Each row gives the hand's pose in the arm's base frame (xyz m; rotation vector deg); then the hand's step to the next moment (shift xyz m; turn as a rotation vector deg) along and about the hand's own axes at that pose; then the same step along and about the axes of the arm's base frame.
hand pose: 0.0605 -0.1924 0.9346 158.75 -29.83 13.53
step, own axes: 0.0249 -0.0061 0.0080 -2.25 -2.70 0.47
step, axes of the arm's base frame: 0.0260 -0.0054 -0.0038 -1.00 2.97 -1.66
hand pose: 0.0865 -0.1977 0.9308 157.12 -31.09 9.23
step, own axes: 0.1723 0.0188 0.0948 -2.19 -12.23 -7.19
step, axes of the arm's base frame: 0.1556 -0.1097 -0.0529 2.41 13.91 2.60
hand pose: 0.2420 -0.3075 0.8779 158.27 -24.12 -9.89
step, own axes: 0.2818 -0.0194 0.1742 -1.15 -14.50 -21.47
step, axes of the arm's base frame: 0.2432 -0.1241 -0.1887 6.41 20.10 15.09
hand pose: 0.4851 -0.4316 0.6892 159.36 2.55 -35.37
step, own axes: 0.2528 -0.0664 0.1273 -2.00 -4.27 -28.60
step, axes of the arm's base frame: 0.1712 0.0187 -0.2342 9.50 12.38 24.42
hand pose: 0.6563 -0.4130 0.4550 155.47 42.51 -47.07
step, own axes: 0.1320 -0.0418 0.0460 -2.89 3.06 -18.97
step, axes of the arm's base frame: 0.0517 0.0736 -0.1148 8.26 2.57 17.40
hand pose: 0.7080 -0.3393 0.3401 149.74 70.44 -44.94
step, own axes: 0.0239 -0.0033 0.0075 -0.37 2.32 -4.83
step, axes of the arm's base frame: 0.0072 0.0157 -0.0184 3.45 -0.11 4.11
